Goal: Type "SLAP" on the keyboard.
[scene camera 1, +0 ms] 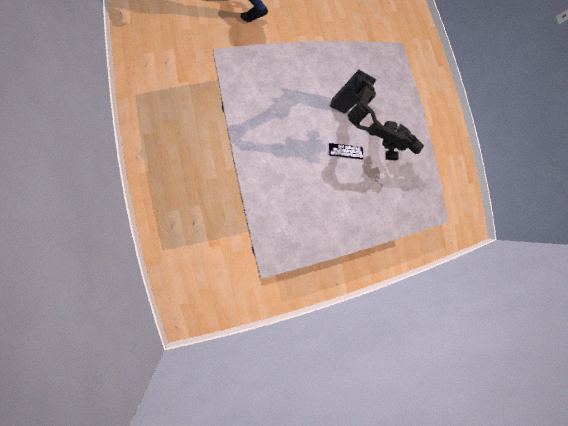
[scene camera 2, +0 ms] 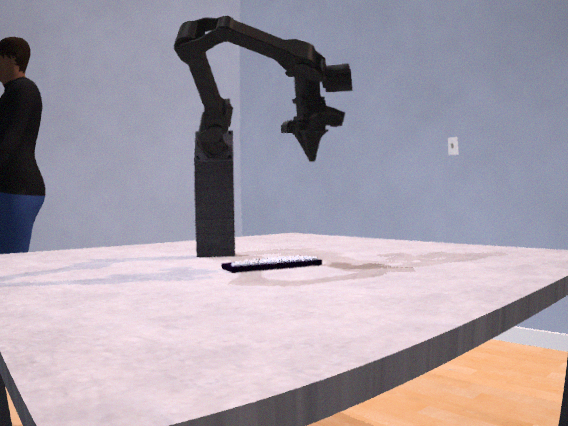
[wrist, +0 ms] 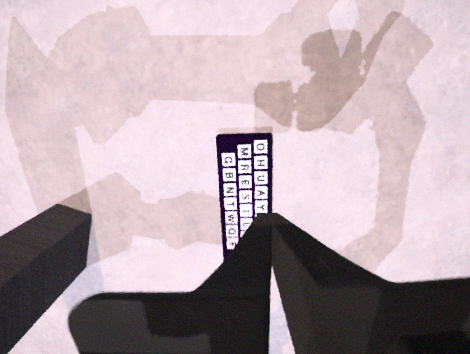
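Where they show: gripper, between the fingertips: [scene camera 1: 382, 144] [scene camera 2: 312, 161] [wrist: 267, 222]; arm's base, origin of its link: [scene camera 1: 361, 82] [scene camera 2: 212, 144].
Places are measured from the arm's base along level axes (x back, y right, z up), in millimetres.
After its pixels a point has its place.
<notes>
A small dark keyboard [scene camera 1: 345, 151] @(x -261, y 102, z -278 mm) [scene camera 2: 272, 264] @(x -285, y 119, z -284 mm) [wrist: 245, 185] @(x -282, y 53, z -278 mm) with white keys lies flat on the table. In the wrist view its letters read sideways in three columns: O H U A Y, then M R E S I L, then G B N T W and more. My gripper [scene camera 2: 312, 160] @(x -319, y 9, z -63 mm) [wrist: 267, 222] @(x -319, y 9, z -63 mm) is shut and empty, pointing down, high above the table. In the wrist view its tips overlap the keyboard's lower right, just below the Y key, and hide keys there; the P key cannot be made out clearly.
The arm stands on a dark pedestal [scene camera 1: 350, 92] @(x -5, y 27, z -80 mm) [scene camera 2: 215, 210] @(x -21, y 13, z -174 mm) [wrist: 45, 250] @(x -57, y -19, z -198 mm) beside the keyboard on the grey table [scene camera 1: 310, 225] @(x -536, y 477, z -296 mm) [scene camera 2: 250, 350] @(x -609, y 584, z -296 mm). Arm shadows fall around the keyboard. A person [scene camera 2: 20, 135] stands beyond the table, with a leg and shoe [scene camera 1: 255, 12] showing in scene camera 1.
</notes>
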